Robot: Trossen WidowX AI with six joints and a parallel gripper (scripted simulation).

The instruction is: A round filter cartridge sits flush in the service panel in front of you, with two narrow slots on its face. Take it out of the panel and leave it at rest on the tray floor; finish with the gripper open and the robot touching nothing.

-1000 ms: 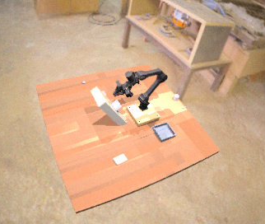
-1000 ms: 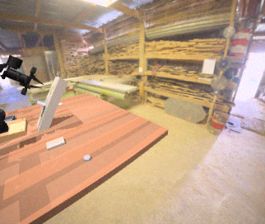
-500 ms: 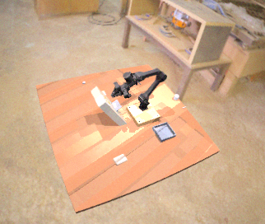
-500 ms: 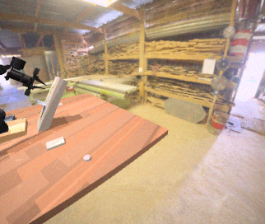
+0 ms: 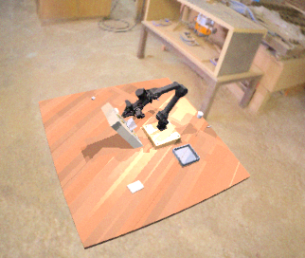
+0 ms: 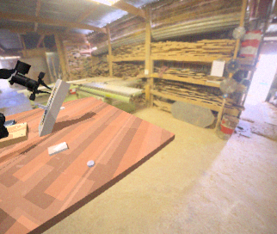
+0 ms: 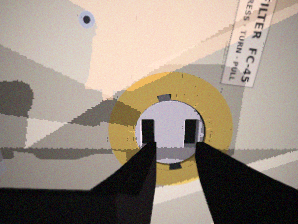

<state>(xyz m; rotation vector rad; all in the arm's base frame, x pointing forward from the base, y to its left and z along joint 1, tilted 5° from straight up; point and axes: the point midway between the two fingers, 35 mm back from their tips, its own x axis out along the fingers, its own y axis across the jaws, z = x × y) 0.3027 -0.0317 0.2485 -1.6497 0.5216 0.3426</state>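
Now: gripper tip 3 cm short of the round filter cartridge and 2 cm above it. Round my gripper tip: service panel (9 cm below, 2 cm behind); then dark-rimmed tray (36 cm behind, 33 cm to the left, 24 cm below).
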